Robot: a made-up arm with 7 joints.
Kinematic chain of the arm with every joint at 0, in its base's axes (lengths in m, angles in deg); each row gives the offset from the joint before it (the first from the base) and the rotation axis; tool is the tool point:
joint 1: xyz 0 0 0.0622 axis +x
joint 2: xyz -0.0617 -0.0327 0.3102 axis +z
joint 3: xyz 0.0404 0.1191 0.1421 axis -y
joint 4: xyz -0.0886 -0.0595 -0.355 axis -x
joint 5: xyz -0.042 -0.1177 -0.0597 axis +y
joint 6: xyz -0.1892 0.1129 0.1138 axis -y
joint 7: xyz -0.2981 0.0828 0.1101 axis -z
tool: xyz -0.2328 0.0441 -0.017
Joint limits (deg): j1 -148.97..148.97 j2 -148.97..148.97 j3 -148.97..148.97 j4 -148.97..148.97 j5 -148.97..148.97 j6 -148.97..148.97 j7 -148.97..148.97
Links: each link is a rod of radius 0.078 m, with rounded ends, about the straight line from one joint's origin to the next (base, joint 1, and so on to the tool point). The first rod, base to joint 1, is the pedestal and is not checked.
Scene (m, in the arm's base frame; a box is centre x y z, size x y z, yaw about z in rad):
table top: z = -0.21
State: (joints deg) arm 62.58 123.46 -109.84 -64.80 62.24 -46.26 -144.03
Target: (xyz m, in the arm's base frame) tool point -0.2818 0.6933 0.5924
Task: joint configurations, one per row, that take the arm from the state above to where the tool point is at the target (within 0.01 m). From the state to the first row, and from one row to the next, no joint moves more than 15 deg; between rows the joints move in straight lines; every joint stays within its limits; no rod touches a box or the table.
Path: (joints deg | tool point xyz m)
1: 47.87 127.71 -116.36 -58.53 54.92 -41.58 -135.54 | 0.2752 -0.4761 0.4502
2: 33.15 131.96 -122.88 -52.25 47.60 -36.91 -127.04 | 0.2383 -0.2891 0.6709
3: 18.44 136.22 -129.40 -45.98 40.28 -32.23 -118.55 | 0.1566 -0.0271 0.8029
4: 3.73 140.47 -135.93 -39.70 32.96 -27.55 -110.06 | 0.0348 0.2569 0.8232
5: -10.99 144.72 -142.45 -33.43 25.65 -22.88 -101.56 | -0.1160 0.5088 0.7413
6: -25.70 148.97 -148.97 -27.15 18.33 -18.20 -93.07 | -0.2818 0.6933 0.5924

